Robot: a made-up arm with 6 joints.
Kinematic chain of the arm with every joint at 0, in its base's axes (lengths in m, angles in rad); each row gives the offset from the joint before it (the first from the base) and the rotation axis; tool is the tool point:
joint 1: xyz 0 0 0.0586 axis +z
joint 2: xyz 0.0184 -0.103 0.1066 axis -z
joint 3: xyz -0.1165 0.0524 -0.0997 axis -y
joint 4: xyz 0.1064 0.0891 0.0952 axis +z
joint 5: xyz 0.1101 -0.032 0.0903 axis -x
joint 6: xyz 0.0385 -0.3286 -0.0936 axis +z
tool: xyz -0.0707 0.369 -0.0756
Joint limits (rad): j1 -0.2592..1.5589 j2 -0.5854..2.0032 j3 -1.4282..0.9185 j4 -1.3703..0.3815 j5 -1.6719..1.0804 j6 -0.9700..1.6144
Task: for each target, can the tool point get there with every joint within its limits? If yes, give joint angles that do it. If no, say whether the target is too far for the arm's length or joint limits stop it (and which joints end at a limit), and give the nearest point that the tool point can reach.
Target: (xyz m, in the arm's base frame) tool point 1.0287 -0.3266 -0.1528
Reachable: no: joint limits stop it (at a limit: joint 2, joint 4, joint 5, joint 6) | nearest point 0.6063 -0.1925 -0.0670 | short by 0.451 m
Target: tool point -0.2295 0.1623 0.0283
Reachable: yes | joints 0.2939 0.4154 -0.6262 -0.7746 -0.8076 1.2790
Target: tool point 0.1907 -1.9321 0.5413
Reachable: no: too far | nearest point 0.0711 -0.7205 0.2155 | short by 1.260 m
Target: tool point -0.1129 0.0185 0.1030
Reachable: yes | joints 0.5739 0.0299 -1.1258 0.1677 -0.9238 0.6421
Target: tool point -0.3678 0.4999 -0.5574
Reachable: no: joint limits stop it (at a limit: joint 1, joint 3, joint 4, joint 5, joint 6) | nearest point -0.2013 0.3292 -0.3466 | short by 0.318 m
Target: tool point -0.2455 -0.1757 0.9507
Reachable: no: joint limits stop it (at a limit: joint 2, joint 5, joint 6) | nearest point -0.2063 -0.1477 0.6339 | short by 0.320 m
